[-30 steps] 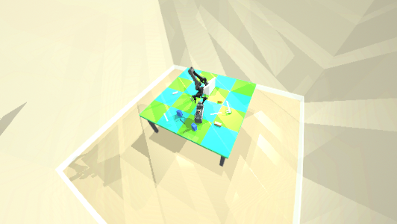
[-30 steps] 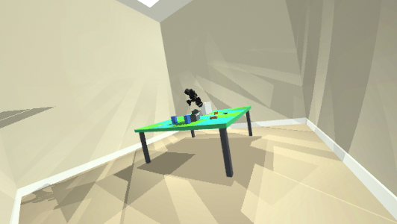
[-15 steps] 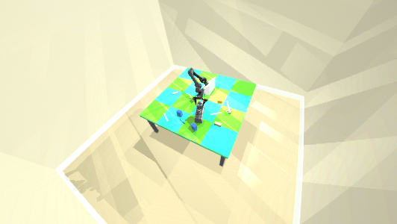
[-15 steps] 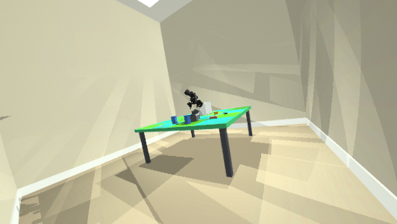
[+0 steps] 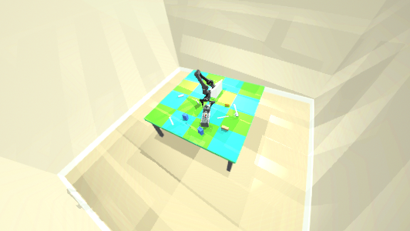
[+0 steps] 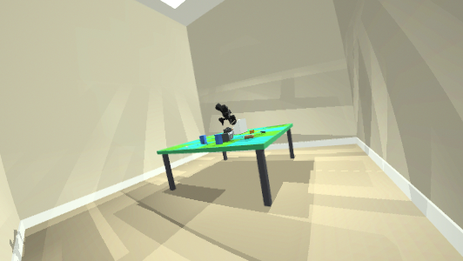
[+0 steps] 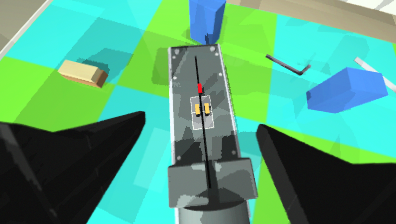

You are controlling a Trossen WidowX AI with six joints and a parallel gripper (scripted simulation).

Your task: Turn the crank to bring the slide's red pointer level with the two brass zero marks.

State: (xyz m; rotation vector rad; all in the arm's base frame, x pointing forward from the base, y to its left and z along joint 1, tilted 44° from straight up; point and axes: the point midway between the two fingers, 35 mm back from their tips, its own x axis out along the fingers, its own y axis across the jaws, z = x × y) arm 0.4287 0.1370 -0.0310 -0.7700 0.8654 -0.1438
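Now: the crank handle 14 cm behind my gripper tip, 3 cm to the right of it and 7 cm below it. Round my gripper tip: red pointer: 6 cm ahead, 2 cm to the left, 8 cm below; then black L-shaped key: 22 cm ahead, 16 cm to the right, 15 cm below; then tan block: 7 cm ahead, 28 cm to the left, 14 cm below.
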